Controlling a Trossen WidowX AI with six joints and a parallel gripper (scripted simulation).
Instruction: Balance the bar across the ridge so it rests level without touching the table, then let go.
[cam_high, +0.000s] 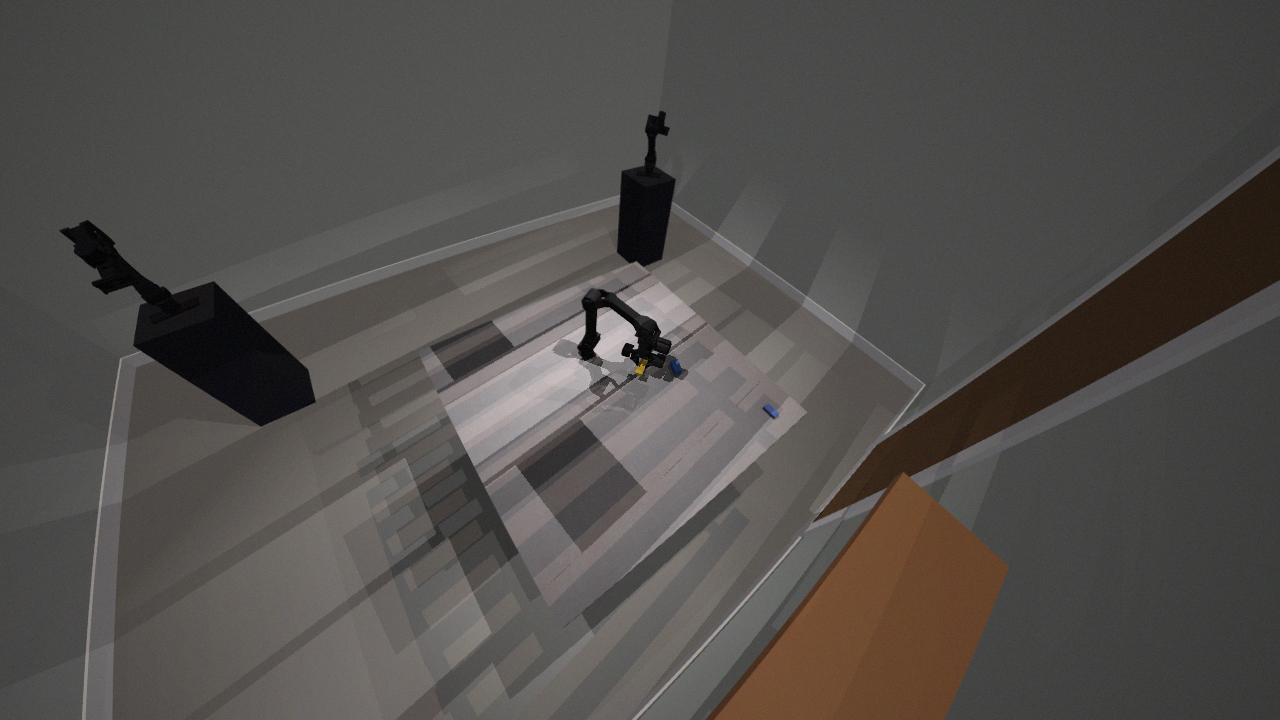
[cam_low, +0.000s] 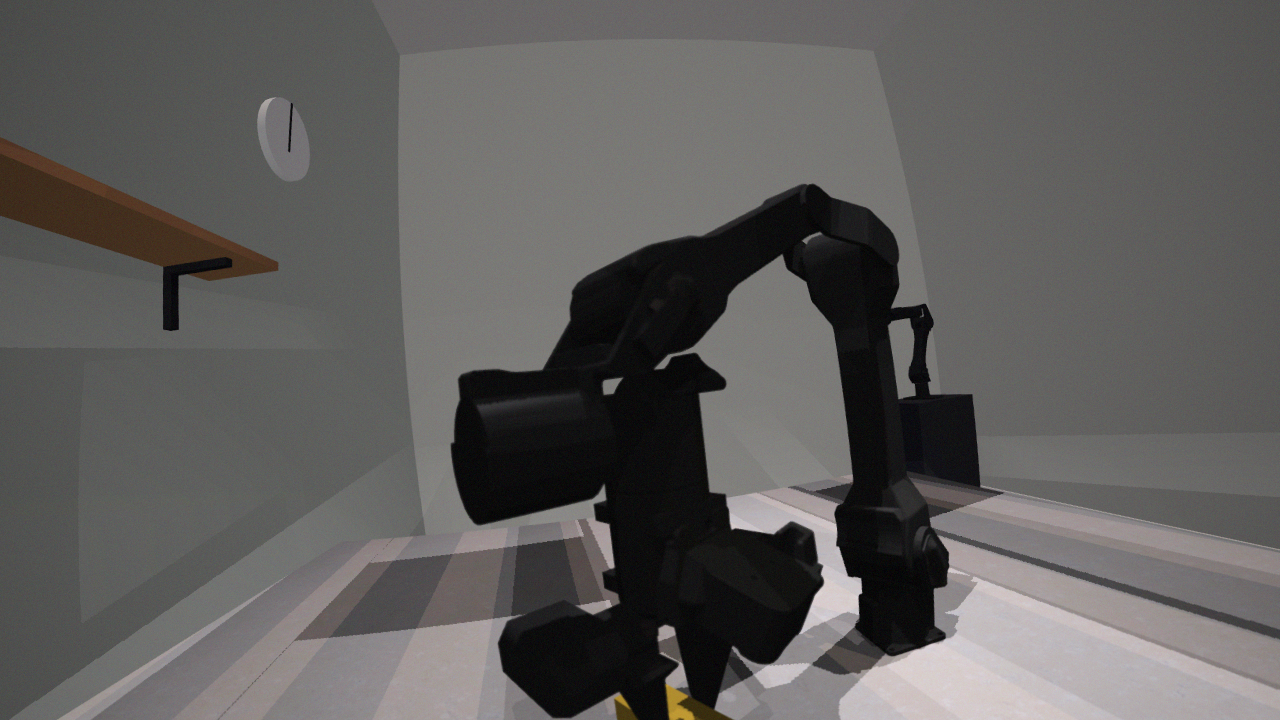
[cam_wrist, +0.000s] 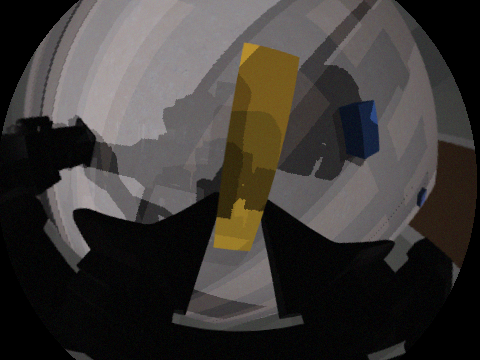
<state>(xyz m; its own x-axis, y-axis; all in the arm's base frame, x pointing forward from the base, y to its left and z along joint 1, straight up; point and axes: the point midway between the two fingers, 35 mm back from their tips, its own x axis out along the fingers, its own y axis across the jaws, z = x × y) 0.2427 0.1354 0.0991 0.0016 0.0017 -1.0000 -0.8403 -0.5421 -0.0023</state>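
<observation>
My gripper tip is 20 mm to the right of the yellow bar and 20 mm past it. The rest, counted from my gripper tip: blue block 160 mm to the left, 70 mm ahead, 50 mm below.
</observation>
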